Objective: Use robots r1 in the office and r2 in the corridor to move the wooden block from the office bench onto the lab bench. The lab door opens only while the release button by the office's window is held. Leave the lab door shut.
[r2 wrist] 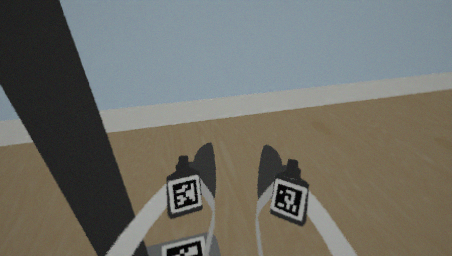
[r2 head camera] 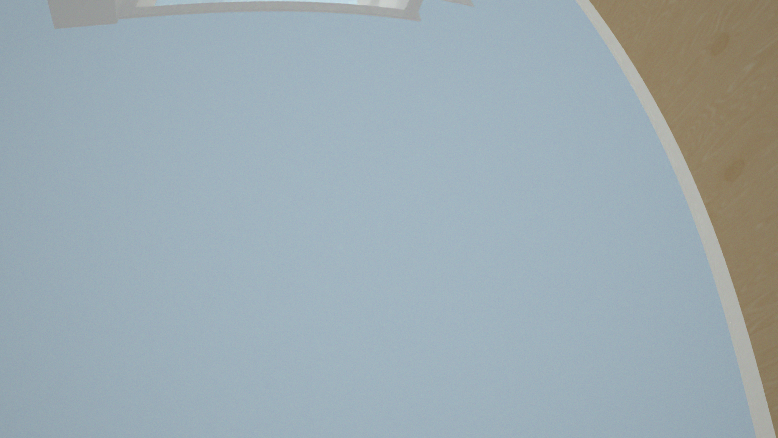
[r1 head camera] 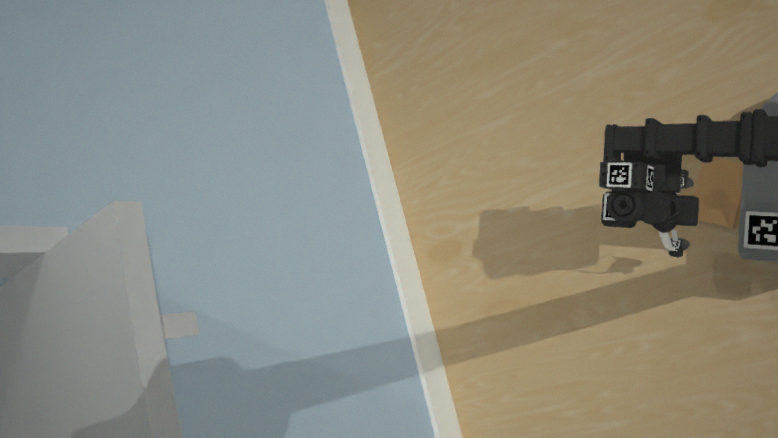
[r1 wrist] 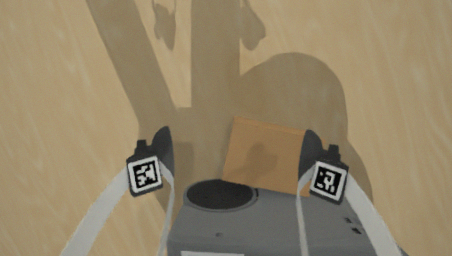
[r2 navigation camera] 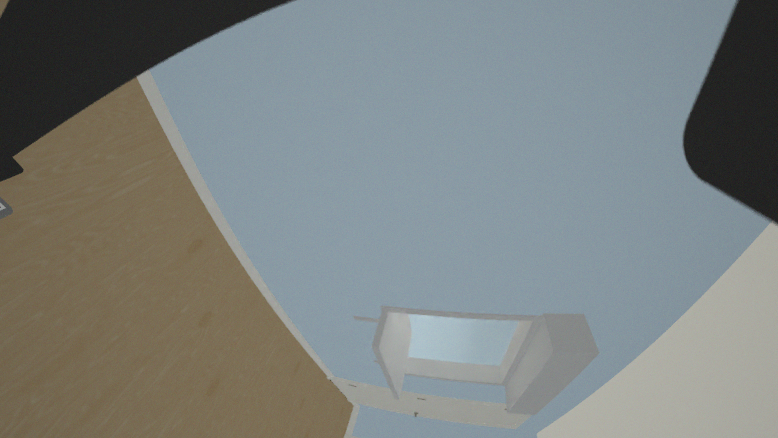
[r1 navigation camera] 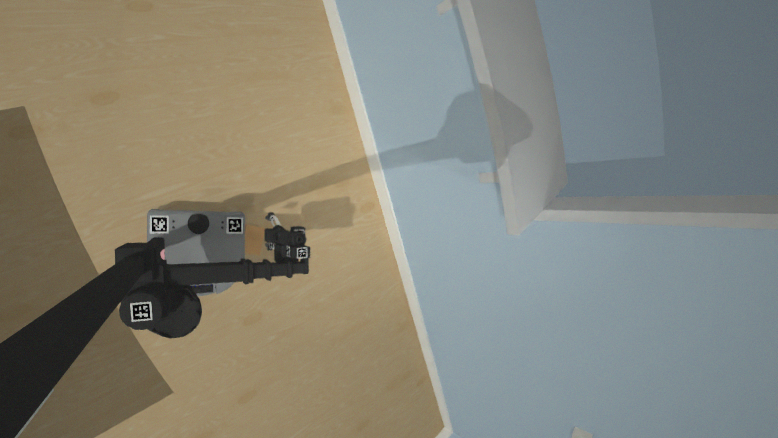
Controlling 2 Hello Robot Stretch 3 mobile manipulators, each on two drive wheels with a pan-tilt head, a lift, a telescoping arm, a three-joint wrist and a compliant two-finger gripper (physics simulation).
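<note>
An orange-brown block [r1 head camera: 721, 190] [r1 navigation camera: 253, 239] [r1 wrist: 265, 150], by its looks the wooden block, lies on the wood floor against the end of r1's grey base [r1 head camera: 759, 190] [r1 navigation camera: 217, 244] [r1 wrist: 270, 225]. r1's gripper [r1 navigation camera: 270, 231] [r1 wrist: 236, 150] is open and empty above the floor; in the r1 wrist view its right finger overlaps the block's right part, and the block shows beyond the fingertips. r2's gripper [r2 wrist: 237, 167] is open and empty, pointing down toward the floor near a wall. The office bench, lab bench and release button do not show. I cannot make out the lab door.
A pale window frame with a ledge [r1 head camera: 92, 326] [r1 navigation camera: 522, 97] projects from the blue wall near r1. A window frame [r2 head camera: 272, 7] [r2 navigation camera: 451, 369] stands in the wall by r2. r2's dark mast [r2 wrist: 60, 100] rises left of its gripper. White skirting [r1 navigation camera: 381, 179] [r2 wrist: 235, 106] marks the wall edges.
</note>
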